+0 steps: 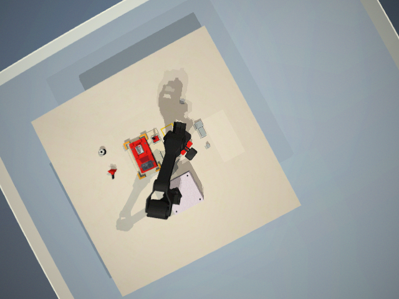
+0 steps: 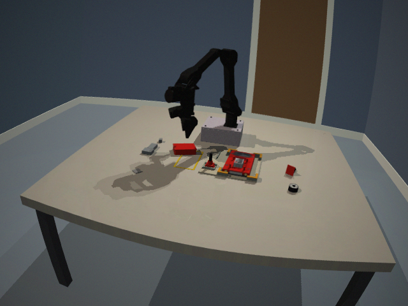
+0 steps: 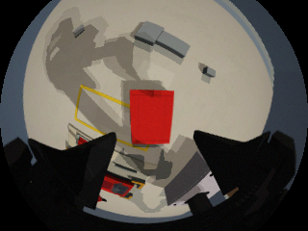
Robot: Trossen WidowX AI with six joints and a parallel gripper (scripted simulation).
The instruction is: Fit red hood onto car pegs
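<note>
The red hood is 60 mm below my gripper tip. Also, from my gripper tip: grey engine block: 260 mm to the left, 100 mm ahead, 60 mm below; then black wheel: 480 mm to the left, 200 mm ahead, 70 mm below.
</note>
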